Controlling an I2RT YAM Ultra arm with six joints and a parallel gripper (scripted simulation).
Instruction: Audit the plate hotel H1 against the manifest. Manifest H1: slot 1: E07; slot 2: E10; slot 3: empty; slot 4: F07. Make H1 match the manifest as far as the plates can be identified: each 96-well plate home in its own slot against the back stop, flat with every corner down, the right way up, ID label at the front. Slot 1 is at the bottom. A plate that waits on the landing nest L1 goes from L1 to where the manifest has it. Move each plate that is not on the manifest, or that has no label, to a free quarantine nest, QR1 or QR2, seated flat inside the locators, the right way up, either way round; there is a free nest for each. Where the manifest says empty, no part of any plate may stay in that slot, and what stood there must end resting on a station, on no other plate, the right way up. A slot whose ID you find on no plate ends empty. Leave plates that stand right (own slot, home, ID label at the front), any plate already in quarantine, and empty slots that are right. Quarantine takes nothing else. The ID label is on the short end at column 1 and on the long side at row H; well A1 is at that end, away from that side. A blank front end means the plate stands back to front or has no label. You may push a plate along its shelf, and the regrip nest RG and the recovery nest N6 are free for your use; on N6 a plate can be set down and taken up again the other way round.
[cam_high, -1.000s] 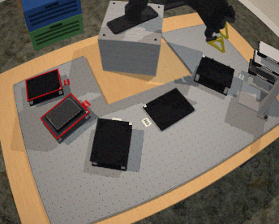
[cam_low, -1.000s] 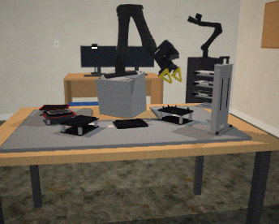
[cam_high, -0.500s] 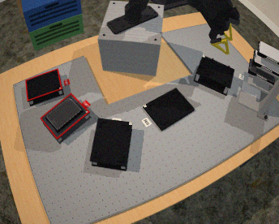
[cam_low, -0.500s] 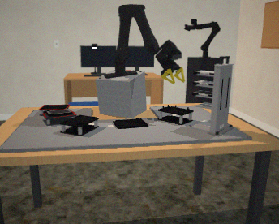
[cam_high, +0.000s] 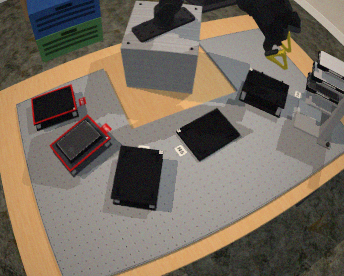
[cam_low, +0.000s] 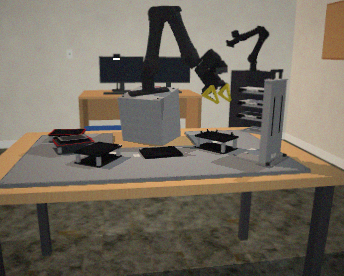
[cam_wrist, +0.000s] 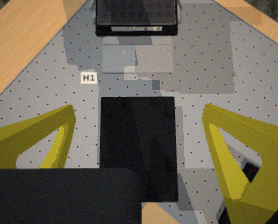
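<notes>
My hand is 13 cm short of the pale grey 96-well plate, 8 cm to the right of it and 1 cm below it. The rest, counted from my hand: A1 mark: 12 cm behind, 1 cm to the right, 16 cm below; black regrip nest RG: 2 cm behind, 1 cm to the right, 17 cm below; plate hotel H1: 20 cm ahead, 12 cm to the left, 6 cm below.
</notes>
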